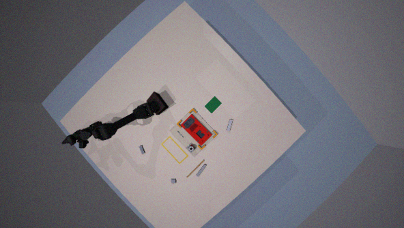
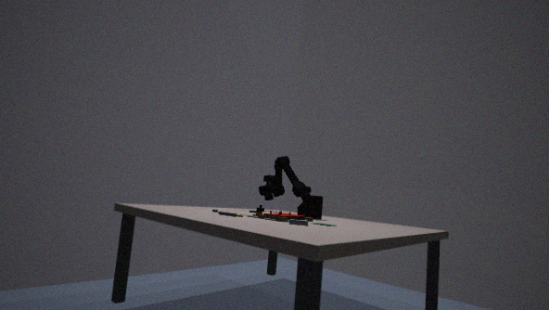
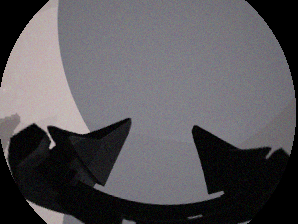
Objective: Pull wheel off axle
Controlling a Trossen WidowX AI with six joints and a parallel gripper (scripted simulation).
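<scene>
My gripper tip is now 710 mm short of the small grey cube, 260 mm to the right of it and 180 mm above it. Also, from my gripper tip: tan stick: 770 mm ahead, 430 mm to the left, 180 mm below; green patch: 550 mm ahead, 840 mm to the left, 180 mm below.
</scene>
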